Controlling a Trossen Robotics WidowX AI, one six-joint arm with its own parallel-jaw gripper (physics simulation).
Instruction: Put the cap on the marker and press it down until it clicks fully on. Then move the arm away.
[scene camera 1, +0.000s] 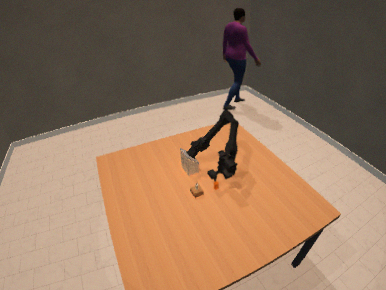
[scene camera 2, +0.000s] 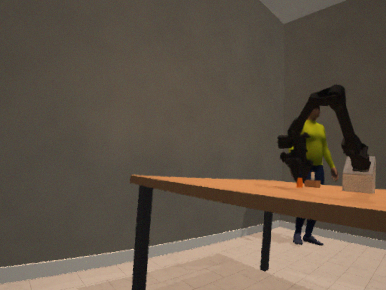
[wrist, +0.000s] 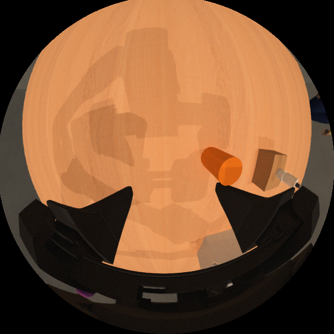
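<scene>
Brown block (wrist: 268, 161). Orange cap (wrist: 226, 168). My gripper (wrist: 175, 189).
</scene>
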